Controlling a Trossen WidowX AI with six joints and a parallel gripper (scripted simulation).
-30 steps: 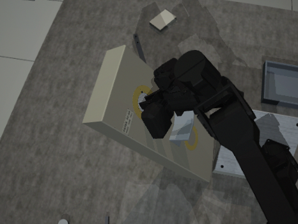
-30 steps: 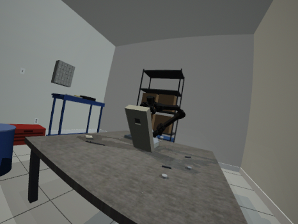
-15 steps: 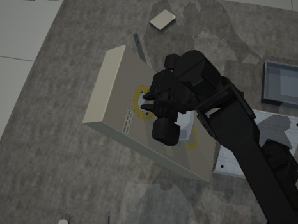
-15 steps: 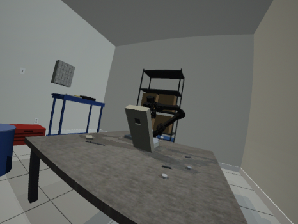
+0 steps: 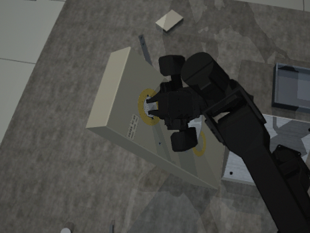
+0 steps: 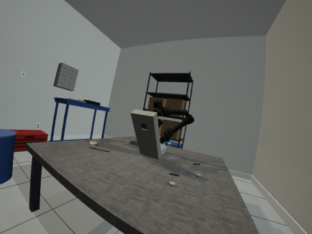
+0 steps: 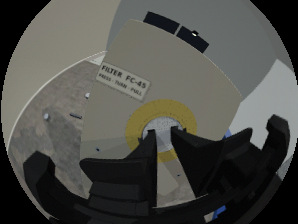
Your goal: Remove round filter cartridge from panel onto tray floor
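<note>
Now: gripper tip 37 cm past the tray, 34 cm to the left of it and 27 cm above it. Also, from my gripper tip: round filter cartridge: 1 cm below, 1 cm ahead; then block: 48 cm to the right, 27 cm below, 12 cm ahead.
</note>
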